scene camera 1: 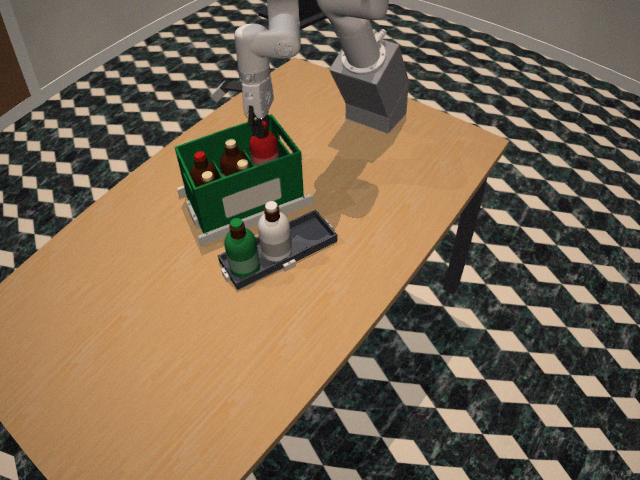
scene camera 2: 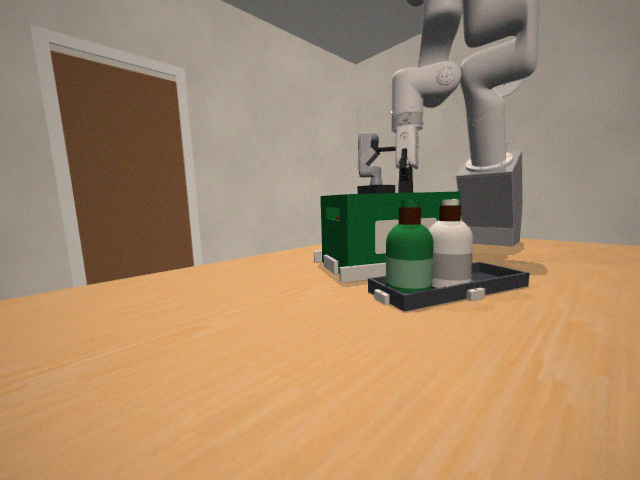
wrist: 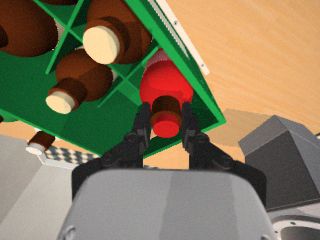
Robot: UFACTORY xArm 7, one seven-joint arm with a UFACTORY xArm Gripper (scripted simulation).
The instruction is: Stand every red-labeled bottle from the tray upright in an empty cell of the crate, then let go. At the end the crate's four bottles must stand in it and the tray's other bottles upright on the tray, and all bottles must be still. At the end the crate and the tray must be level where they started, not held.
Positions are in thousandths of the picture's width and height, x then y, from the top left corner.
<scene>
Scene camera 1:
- gripper: 409, 274
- green bottle: 377, 518
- red-labeled bottle: 415, 311
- white bottle: 429, 482
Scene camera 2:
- gripper: 634, 409
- green bottle: 640, 511
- white bottle: 709, 501
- green crate: 562, 497
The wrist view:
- gripper: 520, 465
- red-labeled bottle: 511, 356
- green crate: 305, 527
</scene>
